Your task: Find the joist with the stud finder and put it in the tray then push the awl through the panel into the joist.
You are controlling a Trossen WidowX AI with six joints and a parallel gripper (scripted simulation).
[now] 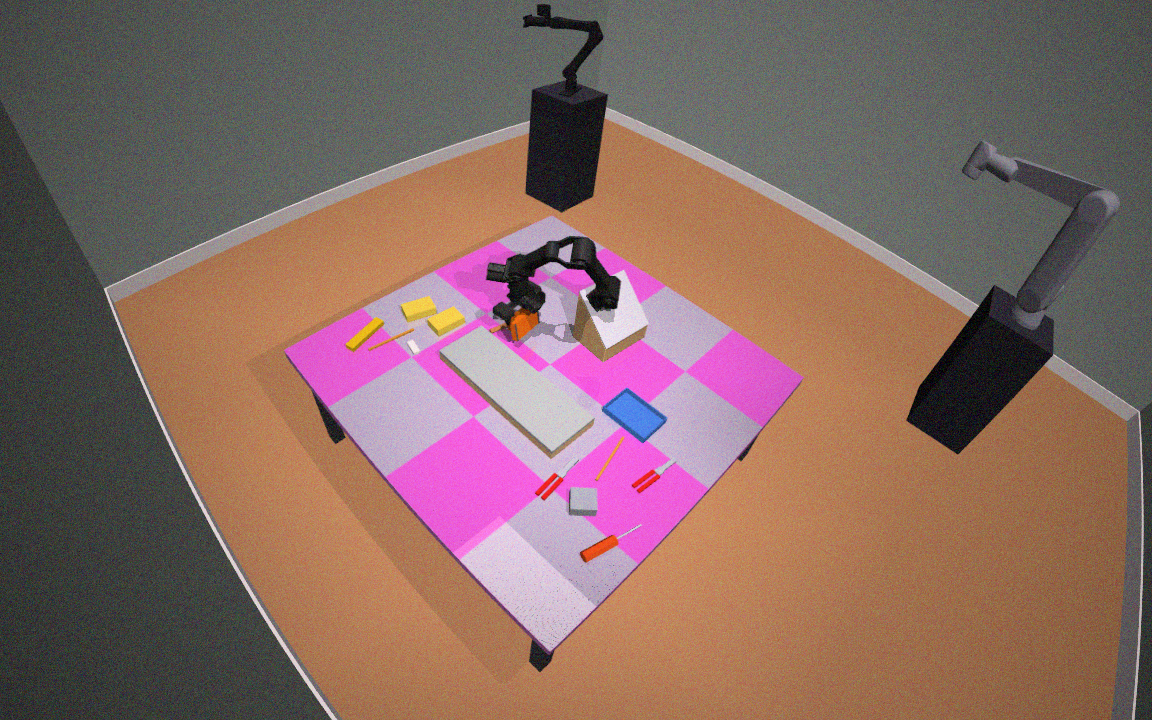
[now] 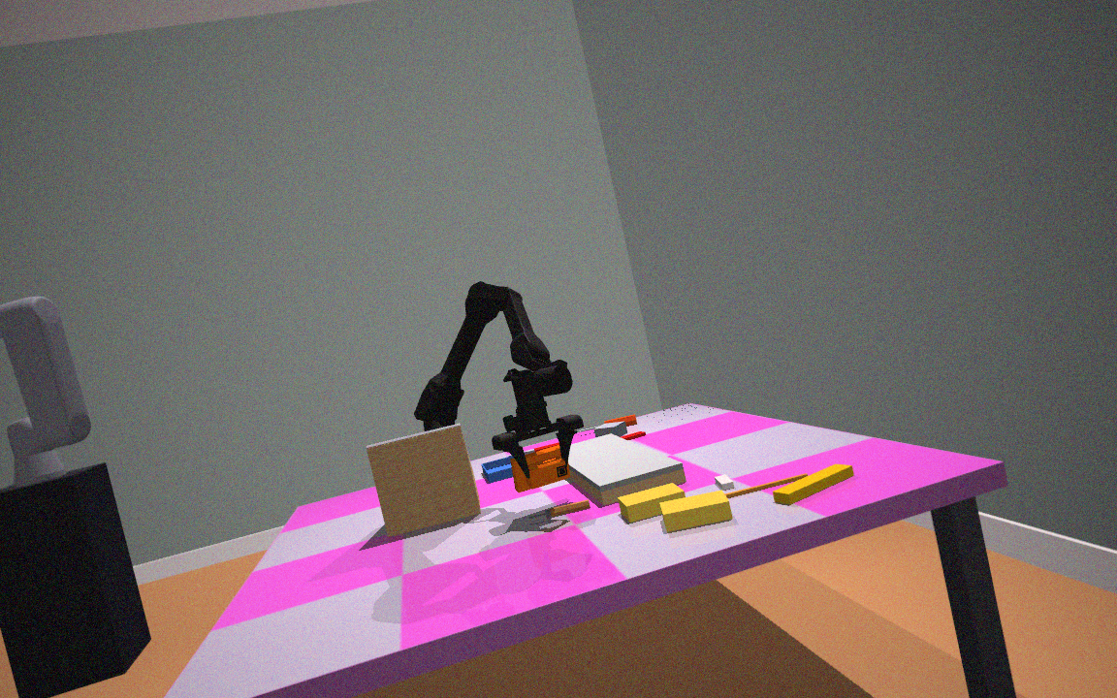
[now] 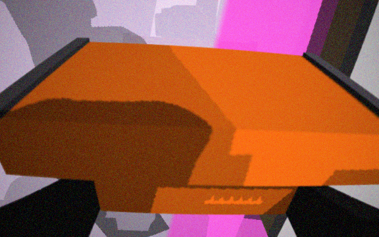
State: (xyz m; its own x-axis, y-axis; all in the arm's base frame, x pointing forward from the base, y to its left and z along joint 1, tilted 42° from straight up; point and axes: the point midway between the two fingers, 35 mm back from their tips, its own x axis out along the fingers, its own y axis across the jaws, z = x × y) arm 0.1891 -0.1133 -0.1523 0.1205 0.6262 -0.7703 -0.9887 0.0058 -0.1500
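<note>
Now: the orange stud finder 1 cm ahead of my gripper tip and 1 cm to the left of it. The rest, counted from my gripper tip: square indicator (3 cm ahead, 1 cm below); then brown-handled awl (2 cm behind, 5 cm to the right, 7 cm below); then small white block (29 cm ahead, 19 cm to the right, 7 cm below).
</note>
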